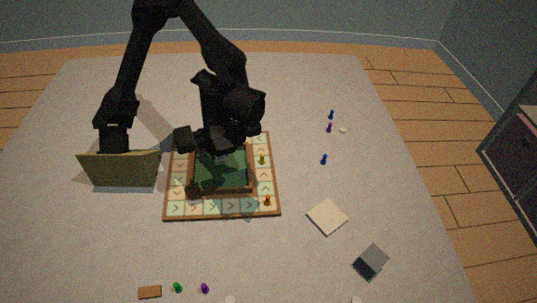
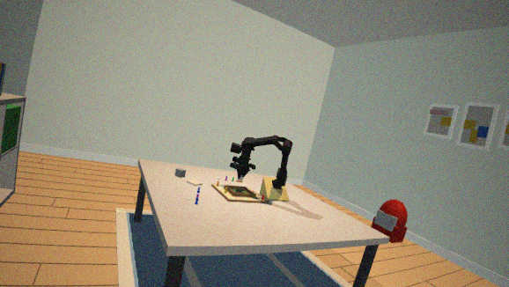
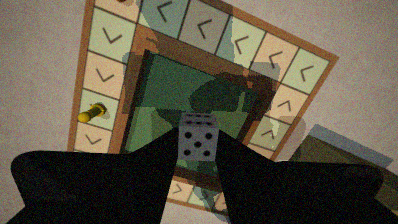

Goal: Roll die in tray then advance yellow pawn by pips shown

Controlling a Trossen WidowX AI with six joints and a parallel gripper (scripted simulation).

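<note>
Right now the yellow pawn is 100 mm ahead of my gripper tip, 70 mm below it and 60 mm to the left of it. Also, from my gripper tip: green tray: 90 mm below, 30 mm to the left; then orange pawn: 120 mm ahead, 70 mm to the right, 70 mm below; then white die: right at my gripper tip.
</note>
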